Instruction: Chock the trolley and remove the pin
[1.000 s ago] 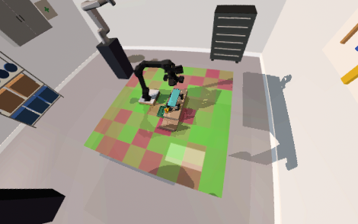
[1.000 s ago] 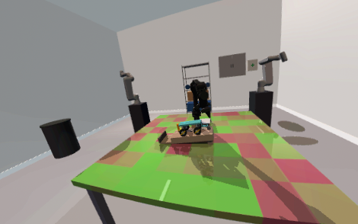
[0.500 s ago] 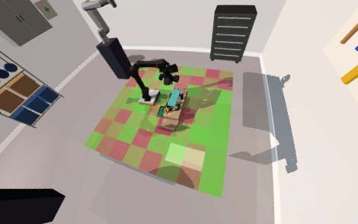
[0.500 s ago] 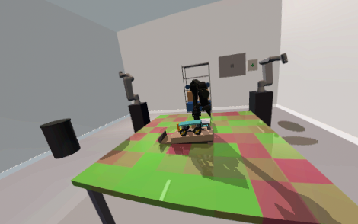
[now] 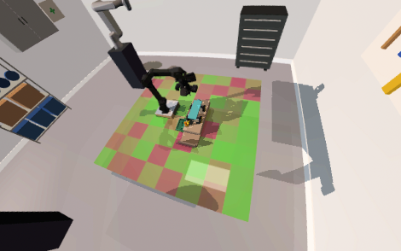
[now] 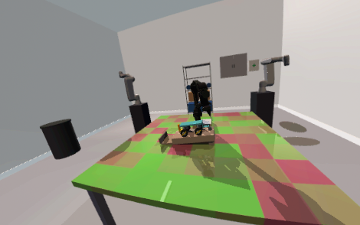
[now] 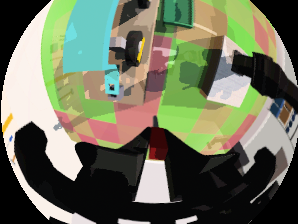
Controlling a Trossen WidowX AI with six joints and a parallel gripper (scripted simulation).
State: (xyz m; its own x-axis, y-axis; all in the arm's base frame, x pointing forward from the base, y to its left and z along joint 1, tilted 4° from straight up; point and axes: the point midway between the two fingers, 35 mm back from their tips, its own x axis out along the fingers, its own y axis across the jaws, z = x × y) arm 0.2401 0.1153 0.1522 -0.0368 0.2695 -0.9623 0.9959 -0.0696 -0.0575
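Now: the green tray 4 cm behind my gripper tip, 23 cm to the right of it and 19 cm below it. The rest, counted from my gripper tip: red-headed stop pin: right at my gripper tip; ramp: 9 cm ahead, 14 cm to the right, 13 cm below; trolley: 9 cm ahead, 15 cm to the right, 7 cm below.
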